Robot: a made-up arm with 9 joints.
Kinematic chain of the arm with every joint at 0, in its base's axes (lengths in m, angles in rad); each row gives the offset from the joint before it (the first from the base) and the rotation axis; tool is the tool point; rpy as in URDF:
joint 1: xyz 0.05 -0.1 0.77 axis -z
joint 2: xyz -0.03 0 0 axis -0.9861 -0.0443 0.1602
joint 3: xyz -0.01 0 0.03 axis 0.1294 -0.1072 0.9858
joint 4: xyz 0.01 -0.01 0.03 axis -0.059 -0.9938 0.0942
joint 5: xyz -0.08 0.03 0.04 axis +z
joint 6: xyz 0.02 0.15 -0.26 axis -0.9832 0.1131 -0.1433
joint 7: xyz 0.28 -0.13 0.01 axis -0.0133 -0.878 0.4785
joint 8: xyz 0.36 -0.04 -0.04 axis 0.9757 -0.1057 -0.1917
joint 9: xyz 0 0.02 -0.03 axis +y
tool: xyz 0.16 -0.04 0.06 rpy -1.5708 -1.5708 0
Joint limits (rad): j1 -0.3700..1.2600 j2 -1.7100..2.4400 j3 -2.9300..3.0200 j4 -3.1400..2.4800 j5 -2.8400..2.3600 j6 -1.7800..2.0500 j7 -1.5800..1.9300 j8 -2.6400..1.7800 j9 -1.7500..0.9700
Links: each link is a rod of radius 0.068 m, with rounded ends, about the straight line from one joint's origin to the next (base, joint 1, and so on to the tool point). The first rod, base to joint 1, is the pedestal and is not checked.
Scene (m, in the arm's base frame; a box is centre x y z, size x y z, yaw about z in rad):
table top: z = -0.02
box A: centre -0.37 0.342 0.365 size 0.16 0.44 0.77 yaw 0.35
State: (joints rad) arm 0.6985 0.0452 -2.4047 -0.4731 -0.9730 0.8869 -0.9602 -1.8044 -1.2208
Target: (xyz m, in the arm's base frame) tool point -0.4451 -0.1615 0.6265
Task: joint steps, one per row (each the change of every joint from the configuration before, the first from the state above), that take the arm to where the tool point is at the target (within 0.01 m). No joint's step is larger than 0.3 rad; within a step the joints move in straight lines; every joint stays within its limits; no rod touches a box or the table.
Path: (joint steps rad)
1: -0.2137 0.2207 -0.0672 -0.2871 0.2682 0.0216 -0.1240 0.2234 0.1595
2: -0.2137 0.2207 -0.0672 -0.2871 0.2683 0.0216 -0.1239 0.2234 0.1594
3: -0.2137 0.2206 -0.0672 -0.2872 0.2682 0.0216 -0.1240 0.2235 0.1595
4: -0.2137 0.2207 -0.0672 -0.2871 0.2683 0.0216 -0.1239 0.2234 0.1595
5: -0.2137 0.2207 -0.0671 -0.2871 0.2682 0.0216 -0.1240 0.2234 0.1594
6: 0.0000 -0.1312 0.2282 0.0927 -0.0197 -0.0898 0.1473 -0.1438 0.0070
7: 0.0000 -0.1313 0.2283 0.0928 -0.0197 -0.0899 0.1474 -0.1438 0.0070
8: 0.0000 -0.1312 0.2283 0.0927 -0.0198 -0.0898 0.1473 -0.1438 0.0070
9: 0.0000 -0.1312 0.2282 0.0927 -0.0197 -0.0898 0.1474 -0.1438 0.0070
10: 0.1083 -0.0730 -0.0226 0.2480 -0.1275 0.0548 0.0363 -0.1053 -0.2219
11: 0.1084 -0.0729 -0.0226 0.2480 -0.1274 0.0549 0.0364 -0.1052 -0.2219
12: 0.1083 -0.0729 -0.0227 0.2480 -0.1274 0.0549 0.0364 -0.1053 -0.2219
13: 0.1084 -0.0729 -0.0226 0.2480 -0.1275 0.0549 0.0363 -0.1053 -0.2219
14: 0.1083 -0.0730 -0.0227 0.2480 -0.1274 0.0548 0.0364 -0.1053 -0.2219

